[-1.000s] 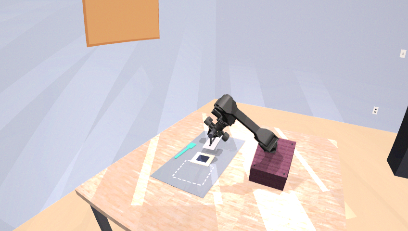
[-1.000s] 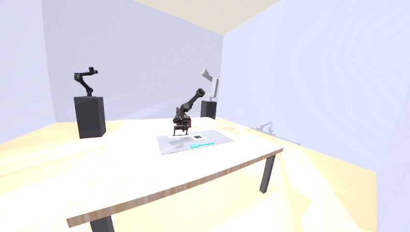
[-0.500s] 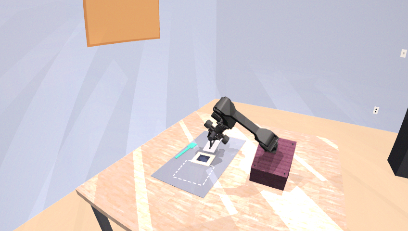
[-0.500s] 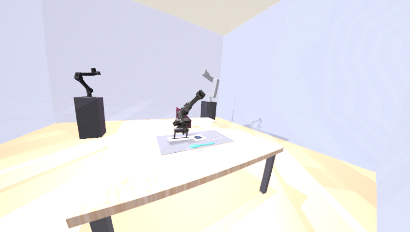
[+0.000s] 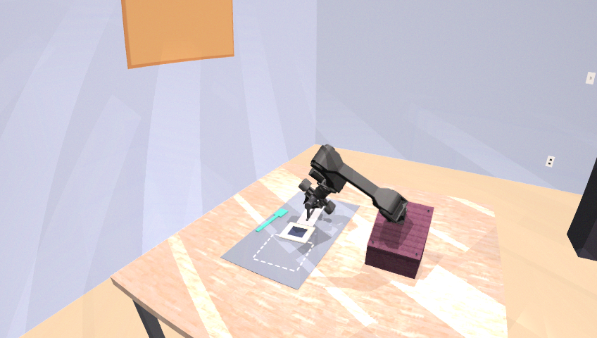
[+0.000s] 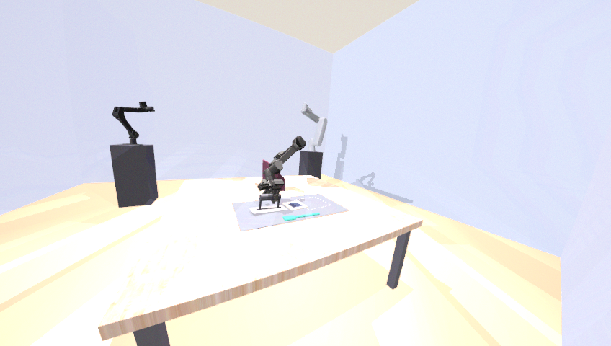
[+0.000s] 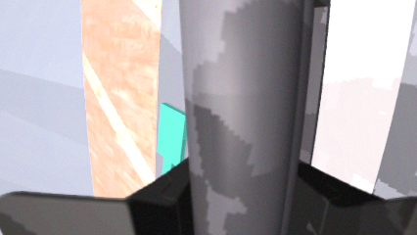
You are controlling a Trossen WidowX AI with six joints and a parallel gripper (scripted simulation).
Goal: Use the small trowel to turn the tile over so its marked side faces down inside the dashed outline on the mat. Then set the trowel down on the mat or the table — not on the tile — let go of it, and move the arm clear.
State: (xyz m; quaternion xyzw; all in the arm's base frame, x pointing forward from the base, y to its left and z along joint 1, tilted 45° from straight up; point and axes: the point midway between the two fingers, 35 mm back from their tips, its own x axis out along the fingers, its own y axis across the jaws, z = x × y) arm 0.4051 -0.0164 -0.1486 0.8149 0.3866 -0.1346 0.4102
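The grey mat is 2 cm behind my gripper tip, 12 cm to the left of it and 7 cm below it. Also, from my gripper tip: small trowel 2 cm behind; white tile 3 cm behind, 14 cm to the left, 5 cm below; teal flat tool 12 cm ahead, 9 cm to the left, 5 cm below.
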